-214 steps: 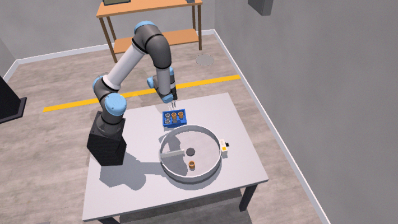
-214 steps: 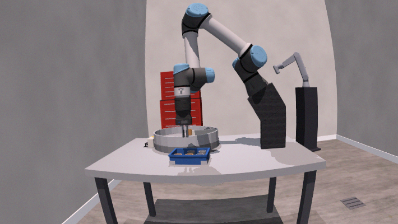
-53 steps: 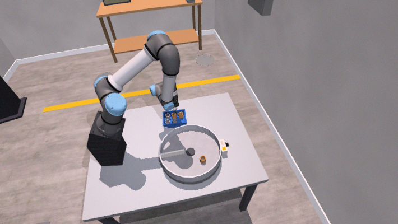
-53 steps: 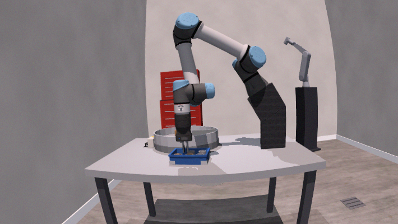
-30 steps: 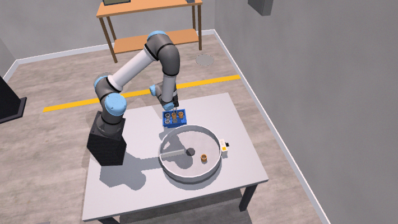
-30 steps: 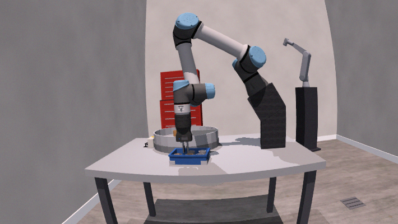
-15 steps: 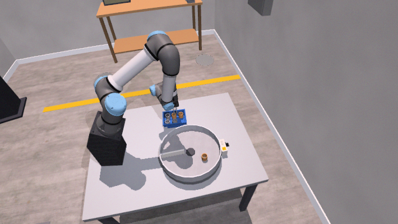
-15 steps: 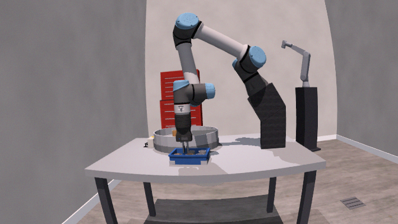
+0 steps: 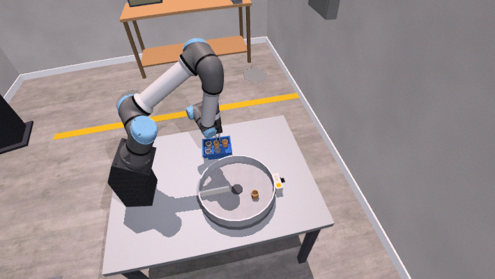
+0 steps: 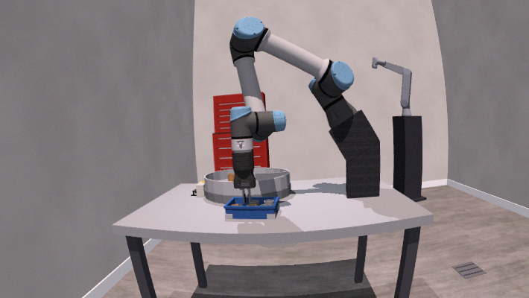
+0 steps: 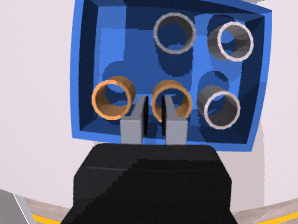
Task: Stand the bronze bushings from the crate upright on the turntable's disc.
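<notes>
My gripper is now 50 mm above the blue crate, 30 mm to the left of it and 20 mm past it. From my hand the other things lie so: turntable disc 390 mm to the right, 20 mm below, 20 mm behind.
</notes>
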